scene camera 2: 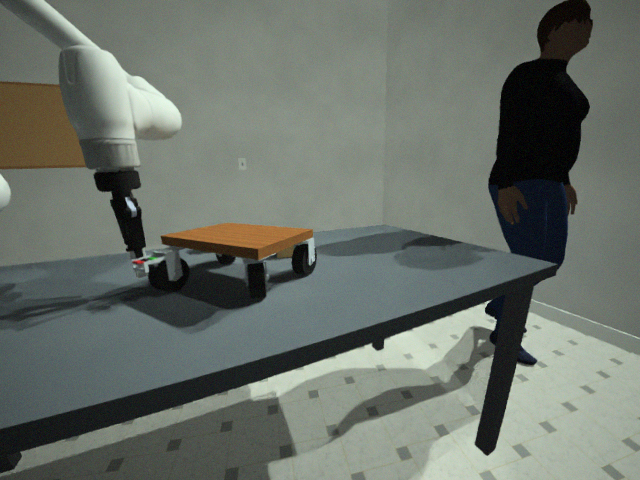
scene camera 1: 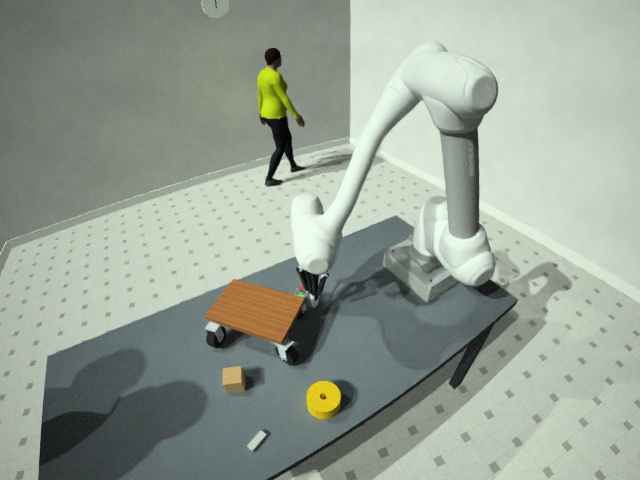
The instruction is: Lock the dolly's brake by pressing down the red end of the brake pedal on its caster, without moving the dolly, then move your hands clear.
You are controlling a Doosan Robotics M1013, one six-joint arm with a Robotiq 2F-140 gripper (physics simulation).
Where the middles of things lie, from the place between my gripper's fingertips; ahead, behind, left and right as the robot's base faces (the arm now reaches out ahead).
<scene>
My hand is 6 cm short of the caster point(scene camera 2: 171, 254), 2 cm to the left of it and 1 cm below it. The rest, counted from my hand: dolly point(scene camera 2: 253, 243) 21 cm ahead, 2 cm above; then yellow disc point(scene camera 1: 323, 398) 35 cm to the left, 14 cm ahead, 1 cm below.
</scene>
